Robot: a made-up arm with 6 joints.
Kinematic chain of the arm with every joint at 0, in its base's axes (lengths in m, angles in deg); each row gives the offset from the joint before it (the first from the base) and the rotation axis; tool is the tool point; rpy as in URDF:
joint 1: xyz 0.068 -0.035 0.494 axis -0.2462 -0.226 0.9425
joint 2: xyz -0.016 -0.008 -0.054 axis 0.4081 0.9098 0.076
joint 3: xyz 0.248 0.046 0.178 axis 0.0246 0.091 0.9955
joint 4: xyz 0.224 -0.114 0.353 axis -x
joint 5: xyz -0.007 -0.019 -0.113 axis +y
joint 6: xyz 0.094 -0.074 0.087 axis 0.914 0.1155 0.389
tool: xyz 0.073 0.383 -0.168 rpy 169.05 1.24 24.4
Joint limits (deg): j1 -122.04..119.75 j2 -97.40..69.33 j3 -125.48..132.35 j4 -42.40..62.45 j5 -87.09..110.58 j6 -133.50..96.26
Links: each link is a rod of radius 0.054 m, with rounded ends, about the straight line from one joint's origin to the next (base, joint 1, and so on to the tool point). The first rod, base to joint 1, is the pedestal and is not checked.
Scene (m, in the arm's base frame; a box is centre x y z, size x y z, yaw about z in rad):
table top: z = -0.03
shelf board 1: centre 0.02 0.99 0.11 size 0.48 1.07 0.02 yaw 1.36
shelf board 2: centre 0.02 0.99 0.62 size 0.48 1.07 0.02 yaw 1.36
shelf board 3: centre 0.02 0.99 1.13 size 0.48 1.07 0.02 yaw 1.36
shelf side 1: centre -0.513 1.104 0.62 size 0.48 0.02 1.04 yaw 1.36
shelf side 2: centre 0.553 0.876 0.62 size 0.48 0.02 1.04 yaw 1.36
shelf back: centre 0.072 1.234 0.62 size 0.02 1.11 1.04 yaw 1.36
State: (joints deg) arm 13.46 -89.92 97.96 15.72 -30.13 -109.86
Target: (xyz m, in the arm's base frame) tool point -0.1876 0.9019 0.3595
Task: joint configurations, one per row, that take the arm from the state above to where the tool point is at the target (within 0.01 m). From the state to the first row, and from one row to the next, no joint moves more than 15 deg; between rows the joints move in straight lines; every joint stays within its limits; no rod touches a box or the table.
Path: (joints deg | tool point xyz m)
1: 21.31 -92.41 91.01 8.77 -18.23 -103.77 | -0.1692 0.8518 0.8456
2: 29.15 -94.91 84.06 1.81 -6.33 -97.68 | -0.1926 0.7457 0.8494
3: 37.00 -97.40 77.11 -5.14 5.56 -91.59 | -0.2088 0.6250 0.8329
4: 42.55 -97.40 88.70 -3.83 3.87 -86.97 | -0.2374 0.6428 0.6751
5: 48.10 -97.40 100.29 -2.51 2.18 -82.36 | -0.2570 0.6205 0.5137
6: 53.65 -97.40 111.88 -1.19 0.48 -77.74 | -0.2607 0.5602 0.3595
7: 42.07 -97.40 116.09 5.28 -10.96 -85.42 | -0.2495 0.6922 0.3572
8: 30.48 -97.40 120.30 11.74 -22.41 -93.11 | -0.2242 0.8067 0.3544
9: 18.90 -97.40 124.50 18.20 -33.86 -100.79 | -0.1876 0.9019 0.3595

